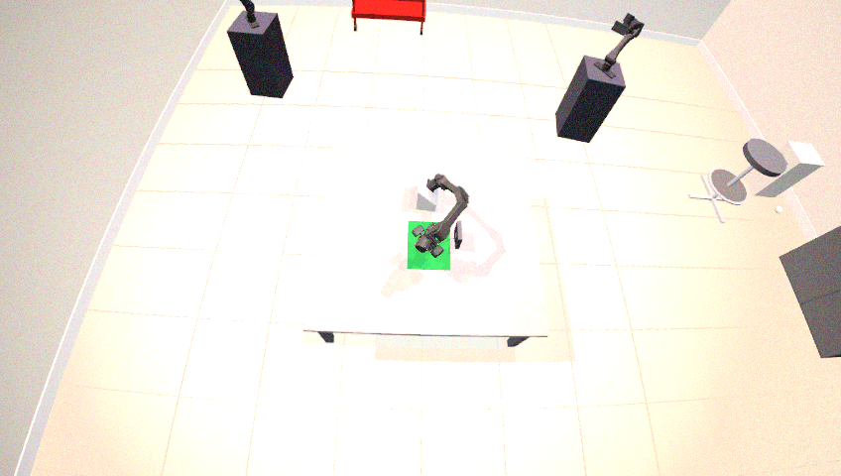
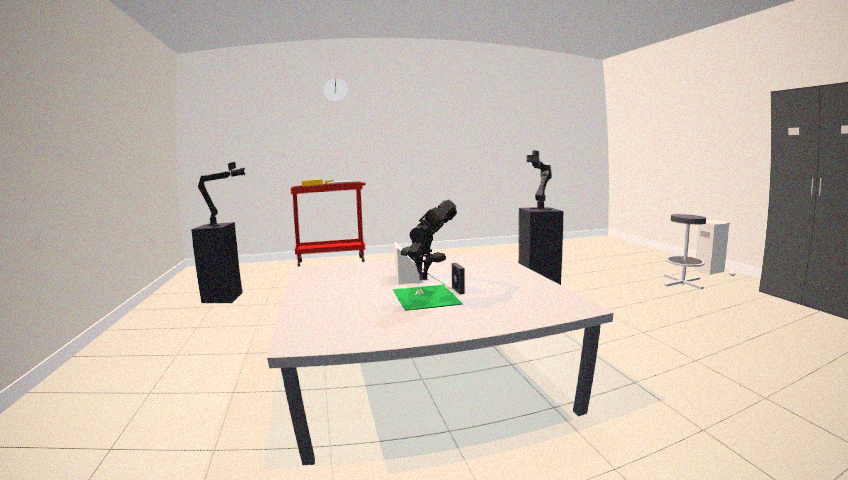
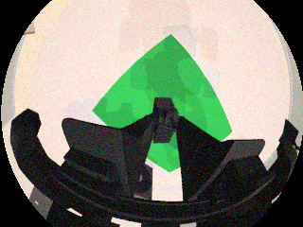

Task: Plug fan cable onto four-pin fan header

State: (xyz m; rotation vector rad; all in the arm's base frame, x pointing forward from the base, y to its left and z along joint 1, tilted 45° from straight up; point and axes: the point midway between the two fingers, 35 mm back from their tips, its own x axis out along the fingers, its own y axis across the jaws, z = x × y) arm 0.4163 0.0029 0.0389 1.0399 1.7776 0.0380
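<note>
My gripper tip is 1 cm past the dark fan plug and 3 cm above it. Also, from my gripper tip: green board (8 cm behind, 2 cm to the left, 14 cm below); then white four-pin header (12 cm behind, 12 cm below); then black fan (14 cm behind, 17 cm to the left, 6 cm below).
</note>
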